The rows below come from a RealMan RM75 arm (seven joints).
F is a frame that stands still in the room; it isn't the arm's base.
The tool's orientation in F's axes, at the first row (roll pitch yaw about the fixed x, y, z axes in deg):
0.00, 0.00, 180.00
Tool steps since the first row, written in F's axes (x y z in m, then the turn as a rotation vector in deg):
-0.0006, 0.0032, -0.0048, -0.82, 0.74, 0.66
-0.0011, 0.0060, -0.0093, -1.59, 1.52, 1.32
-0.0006, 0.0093, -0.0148, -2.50, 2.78, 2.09
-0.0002, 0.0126, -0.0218, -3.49, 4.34, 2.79
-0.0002, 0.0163, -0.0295, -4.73, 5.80, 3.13
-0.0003, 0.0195, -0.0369, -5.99, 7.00, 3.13
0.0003, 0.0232, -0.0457, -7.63, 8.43, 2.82
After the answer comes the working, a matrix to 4 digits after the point.
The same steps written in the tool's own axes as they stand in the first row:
0.0006, -0.0032, -0.0048, 0.82, -0.74, 0.66
0.0011, -0.0060, -0.0093, 1.59, -1.52, 1.32
0.0006, -0.0093, -0.0148, 2.50, -2.78, 2.09
0.0002, -0.0126, -0.0218, 3.49, -4.34, 2.79
0.0002, -0.0163, -0.0295, 4.73, -5.80, 3.13
0.0003, -0.0195, -0.0369, 5.99, -7.00, 3.13
-0.0003, -0.0232, -0.0457, 7.63, -8.43, 2.82

The tool's axes in the first row as the columns of a matrix, in F's axes (rounded; the answer above uses it unrounded):
-1.0000, 0.0000, 0.0000
0.0000, -1.0000, 0.0000
0.0000, 0.0000, 1.0000

